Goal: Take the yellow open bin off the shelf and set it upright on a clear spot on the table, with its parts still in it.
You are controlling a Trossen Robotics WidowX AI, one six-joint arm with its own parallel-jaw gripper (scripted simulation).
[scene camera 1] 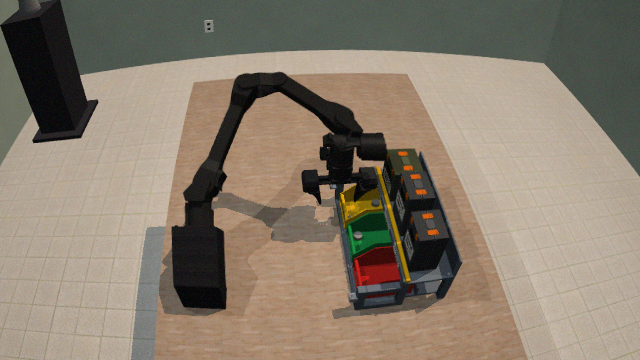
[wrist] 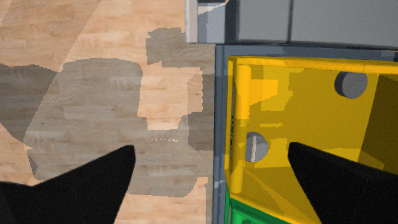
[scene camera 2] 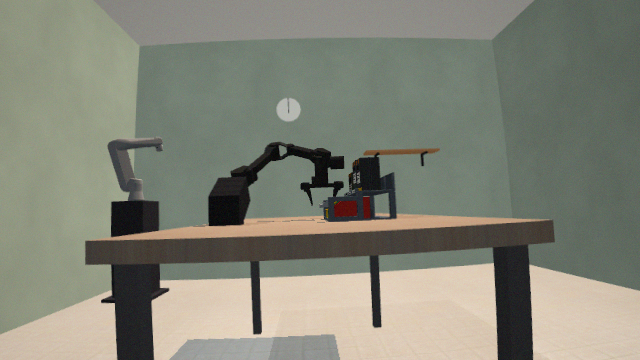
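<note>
Scene camera 1 shows the gripper [scene camera 1: 337, 202] together with a green bin [scene camera 1: 373, 227], a red bin [scene camera 1: 377, 266] and a yellow bin [scene camera 1: 363, 206]. In the wrist view the gripper [wrist: 212, 151] appears again, as does the yellow bin [wrist: 300, 104], while the red bin is out of frame in the wrist view.
</note>
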